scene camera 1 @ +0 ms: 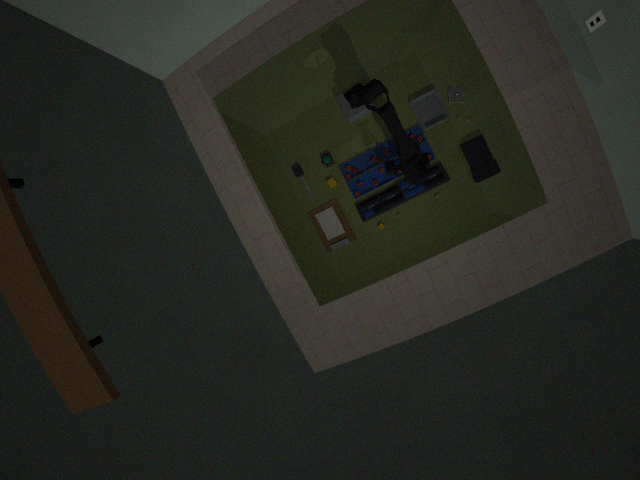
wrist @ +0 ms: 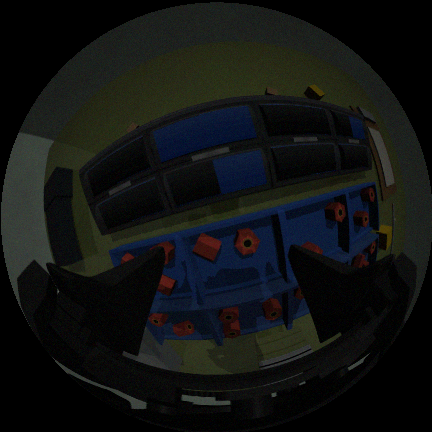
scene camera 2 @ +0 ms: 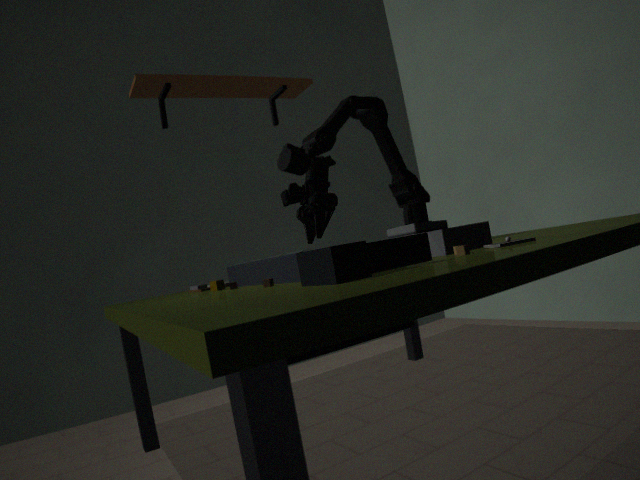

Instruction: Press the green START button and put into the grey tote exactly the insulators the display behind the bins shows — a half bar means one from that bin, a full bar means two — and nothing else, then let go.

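Places are measured from the arm's base along level axes (x ahead, y left, z up), in metres.
Pixels of known places: gripper, between the fingertips: (wrist: 229, 253) (scene camera 2: 314, 241); arm's base, origin of its link: (scene camera 1: 356, 100) (scene camera 2: 417, 224).
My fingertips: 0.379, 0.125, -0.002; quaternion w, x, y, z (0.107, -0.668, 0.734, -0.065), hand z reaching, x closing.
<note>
Ahead of a thing's pixels: the offset from my fingertips to its middle, as dx, dy, dz.
My gripper (scene camera 2: 314, 239) (wrist: 229, 253) is open and empty above the blue bins (scene camera 1: 368, 181) (wrist: 310, 227). Red insulators lie in the bins; one insulator @[-0.008, -0.019, -0.063] (wrist: 247, 242) and another insulator @[-0.012, +0.024, -0.064] (wrist: 207, 247) share a compartment beyond and between my fingertips. The dark display (scene camera 1: 413, 191) (scene camera 2: 315, 267) (wrist: 264, 142) has two rows of four windows. In the wrist view, its far row has a full blue bar second from left and a half bar at far right; its near row has a half bar second from left. The grey tote @[-0.241, +0.195, -0.055] (scene camera 1: 429, 107) shows no red insulator inside. The green START button @[-0.169, -0.342, -0.061] (scene camera 1: 326, 159) is left of the bins.
A black box @[+0.044, +0.360, -0.054] (scene camera 1: 479, 158) (wrist: 61, 217) stands right of the bins in scene camera 1. A wooden frame @[+0.157, -0.425, -0.073] (scene camera 1: 348, 227), a yellow block @[-0.052, -0.353, -0.062] (scene camera 1: 331, 181) and another yellow block @[+0.227, -0.182, -0.068] (scene camera 1: 381, 225) (wrist: 314, 92) lie to the left. A small grey plate @[-0.281, +0.347, -0.079] (scene camera 1: 455, 94) lies beside the tote.
</note>
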